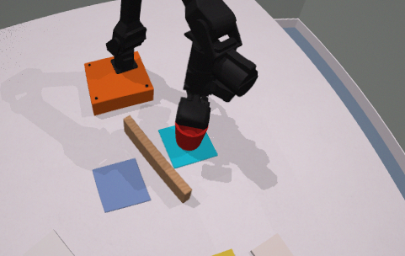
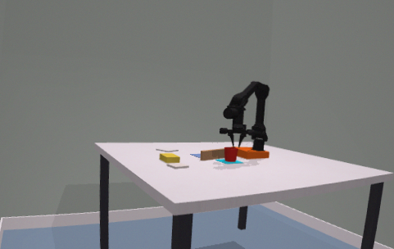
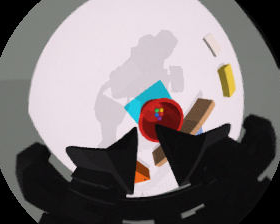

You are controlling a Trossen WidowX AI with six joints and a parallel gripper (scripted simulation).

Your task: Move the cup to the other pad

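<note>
Right now the red cup is 20 mm ahead of my gripper tip, 20 mm to the right of it and 40 mm below it. The rest, counted from my gripper tip: yellow block (330 mm ahead, 130 mm to the right, 60 mm below); then wooden bar (40 mm ahead, 110 mm to the right, 60 mm below); then blue pad (60 mm ahead, 210 mm to the right, 90 mm below).
</note>
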